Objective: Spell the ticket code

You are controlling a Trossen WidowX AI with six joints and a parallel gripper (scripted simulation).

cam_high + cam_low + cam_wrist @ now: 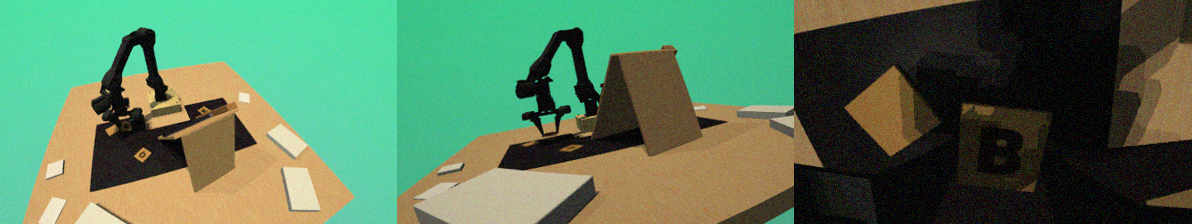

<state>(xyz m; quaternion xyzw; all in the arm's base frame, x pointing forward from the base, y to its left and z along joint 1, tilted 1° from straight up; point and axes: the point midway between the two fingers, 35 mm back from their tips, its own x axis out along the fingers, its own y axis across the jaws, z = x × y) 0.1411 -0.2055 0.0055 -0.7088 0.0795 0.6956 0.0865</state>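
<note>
My gripper tip is 23 cm to the right of the white ticket, 15 cm short of it and 6 cm below it. From my gripper tip the other things lie so: black mat (21 cm to the left, 6 cm ahead, 3 cm below).
</note>
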